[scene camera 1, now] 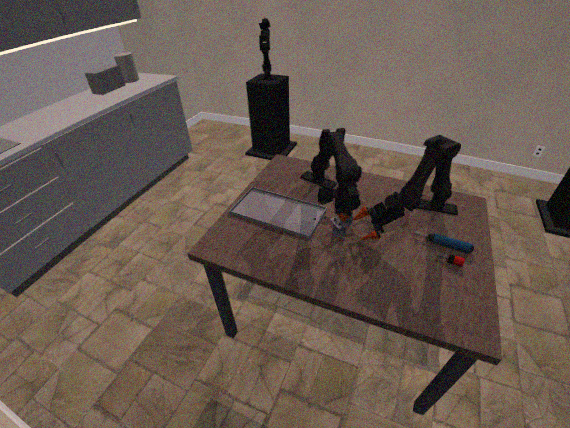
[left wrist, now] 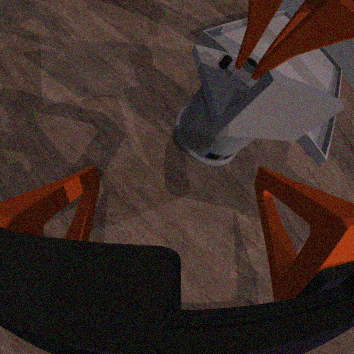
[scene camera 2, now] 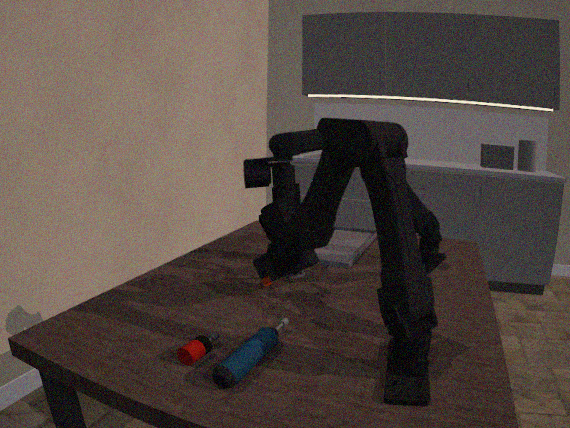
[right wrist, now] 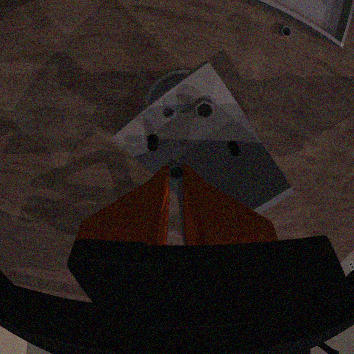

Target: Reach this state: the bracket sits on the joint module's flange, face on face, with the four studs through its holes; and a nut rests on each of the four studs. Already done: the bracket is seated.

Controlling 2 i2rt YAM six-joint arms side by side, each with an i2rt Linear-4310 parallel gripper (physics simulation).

Scene:
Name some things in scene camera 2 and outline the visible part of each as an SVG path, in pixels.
My left gripper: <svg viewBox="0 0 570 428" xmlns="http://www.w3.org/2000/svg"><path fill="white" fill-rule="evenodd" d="M315 250L304 251L300 261L290 266L281 264L277 258L274 265L268 253L264 253L261 257L254 259L253 264L263 285L267 287L273 284L272 281L290 273L295 274L317 264L319 258Z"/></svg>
A blue-handled screwdriver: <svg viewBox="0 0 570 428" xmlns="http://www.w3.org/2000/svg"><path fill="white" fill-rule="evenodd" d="M289 320L283 318L276 328L264 327L257 331L213 369L212 377L214 382L222 388L232 388L238 384L277 345L278 330L284 328L289 323Z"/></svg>

